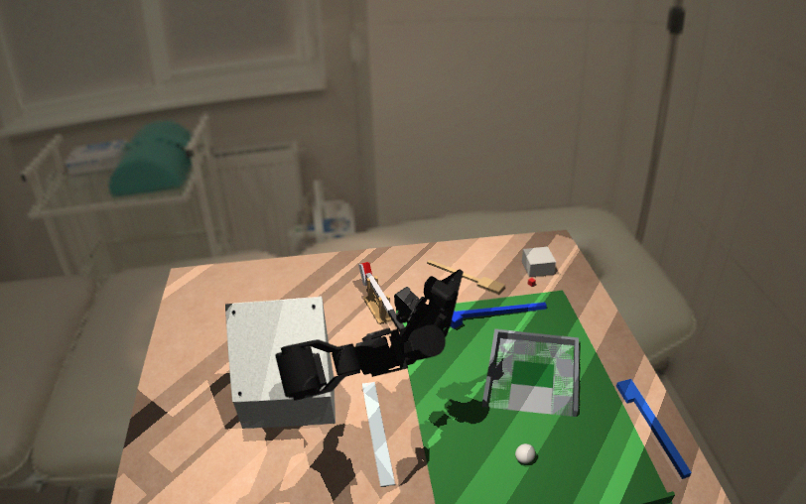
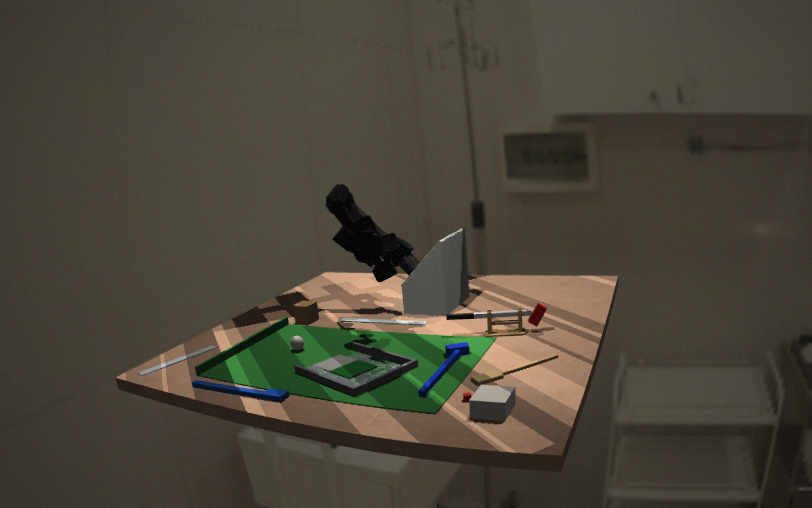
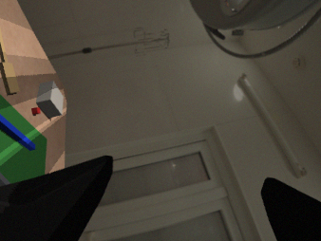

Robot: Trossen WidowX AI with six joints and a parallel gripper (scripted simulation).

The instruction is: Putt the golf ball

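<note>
The wooden stand is 150 mm behind my gripper tip, 290 mm to the left of it and 260 mm below it. Round my gripper tip: blue putter: 140 mm ahead, 220 mm to the left, 280 mm below; then small red cube: 290 mm ahead, 330 mm to the left, 290 mm below; then white golf ball: 100 mm ahead, 260 mm to the right, 270 mm below.
</note>
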